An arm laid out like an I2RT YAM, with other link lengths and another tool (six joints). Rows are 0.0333 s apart.
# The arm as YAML. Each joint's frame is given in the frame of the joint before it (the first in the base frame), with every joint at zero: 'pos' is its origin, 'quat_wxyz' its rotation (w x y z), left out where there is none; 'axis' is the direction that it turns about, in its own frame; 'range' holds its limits. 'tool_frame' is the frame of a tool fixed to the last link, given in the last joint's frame.
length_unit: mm
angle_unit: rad
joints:
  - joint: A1
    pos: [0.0, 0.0, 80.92]
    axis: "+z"
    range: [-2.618, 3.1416]
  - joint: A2
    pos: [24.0, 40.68, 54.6]
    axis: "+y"
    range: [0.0, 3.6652]
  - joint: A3
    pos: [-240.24, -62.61, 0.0]
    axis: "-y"
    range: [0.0, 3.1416]
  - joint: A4
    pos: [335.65, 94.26, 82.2]
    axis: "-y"
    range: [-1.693, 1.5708]
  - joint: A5
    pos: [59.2, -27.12, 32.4]
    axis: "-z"
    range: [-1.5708, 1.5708]
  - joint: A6
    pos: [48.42, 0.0, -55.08]
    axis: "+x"
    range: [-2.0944, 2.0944]
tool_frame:
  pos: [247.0, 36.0, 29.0]
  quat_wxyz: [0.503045, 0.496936, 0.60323, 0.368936]
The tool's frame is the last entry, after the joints.
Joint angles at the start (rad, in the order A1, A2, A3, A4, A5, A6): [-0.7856, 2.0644, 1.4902, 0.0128, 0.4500, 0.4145]
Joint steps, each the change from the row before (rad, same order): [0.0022, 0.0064, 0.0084, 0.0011, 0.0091, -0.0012]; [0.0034, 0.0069, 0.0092, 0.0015, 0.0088, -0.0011]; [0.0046, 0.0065, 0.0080, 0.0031, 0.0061, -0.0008]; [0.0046, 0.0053, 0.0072, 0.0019, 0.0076, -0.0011]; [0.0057, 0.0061, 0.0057, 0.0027, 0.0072, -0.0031]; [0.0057, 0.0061, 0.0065, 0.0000, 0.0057, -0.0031]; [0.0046, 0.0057, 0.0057, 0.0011, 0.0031, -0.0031]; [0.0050, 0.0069, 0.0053, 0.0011, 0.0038, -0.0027]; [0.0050, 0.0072, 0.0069, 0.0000, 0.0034, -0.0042]
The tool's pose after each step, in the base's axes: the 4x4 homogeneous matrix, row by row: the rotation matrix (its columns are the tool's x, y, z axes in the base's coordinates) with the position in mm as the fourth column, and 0 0 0 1 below. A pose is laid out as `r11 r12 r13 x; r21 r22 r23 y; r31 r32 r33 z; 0 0 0 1`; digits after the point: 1 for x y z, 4 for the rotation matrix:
0.9496 0.2630 0.1704 490.4; 0.3010 -0.6141 -0.7296 -582.4; -0.0873 0.7441 -0.6623 72.6; 0 0 0 1
0.9505 0.2620 0.1668 491.7; 0.2971 -0.6104 -0.7343 -583.5; -0.0906 0.7475 -0.6580 74.2; 0 0 0 1
0.9506 0.2616 0.1669 494.5; 0.2964 -0.6062 -0.7381 -583.5; -0.0919 0.7511 -0.6538 75.6; 0 0 0 1
0.9510 0.2615 0.1652 496.6; 0.2945 -0.6022 -0.7420 -583.5; -0.0946 0.7543 -0.6497 77.1; 0 0 0 1
0.9503 0.2648 0.1636 499.2; 0.2950 -0.5982 -0.7451 -582.6; -0.0994 0.7563 -0.6466 77.3; 0 0 0 1
0.9492 0.2695 0.1624 502.1; 0.2968 -0.5953 -0.7467 -581.3; -0.1046 0.7570 -0.6450 77.1; 0 0 0 1
0.9479 0.2737 0.1630 505.1; 0.2997 -0.5924 -0.7478 -580.3; -0.1082 0.7577 -0.6435 76.8; 0 0 0 1
0.9465 0.2786 0.1626 507.9; 0.3023 -0.5903 -0.7484 -578.9; -0.1125 0.7576 -0.6429 75.4; 0 0 0 1
0.9448 0.2847 0.1624 511.0; 0.3058 -0.5876 -0.7491 -577.7; -0.1179 0.7574 -0.6423 74.4; 0 0 0 1

